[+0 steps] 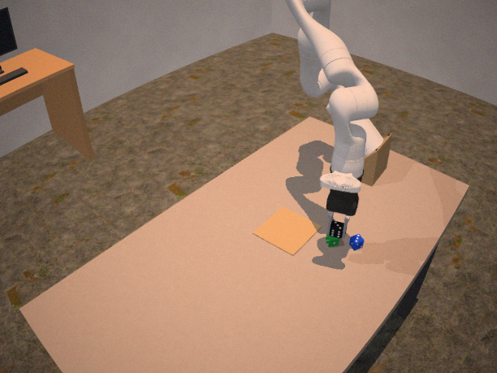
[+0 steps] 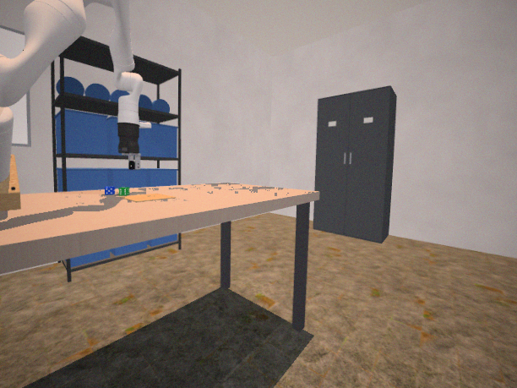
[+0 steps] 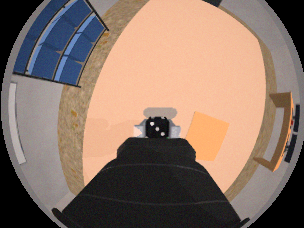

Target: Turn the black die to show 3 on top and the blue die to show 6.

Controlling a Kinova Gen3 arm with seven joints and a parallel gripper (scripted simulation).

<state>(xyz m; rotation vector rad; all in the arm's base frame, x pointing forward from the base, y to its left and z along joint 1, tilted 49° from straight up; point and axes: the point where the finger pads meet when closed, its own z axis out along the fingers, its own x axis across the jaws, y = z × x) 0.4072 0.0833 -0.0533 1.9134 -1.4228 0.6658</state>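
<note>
The orange mat lies 2 cm behind my hand, 16 cm to the right of it and 12 cm below it. Round my hand: blue die 8 cm behind, 3 cm to the left, 10 cm below; black die right at my hand; green die 5 cm behind, 3 cm to the right, 10 cm below.
</note>
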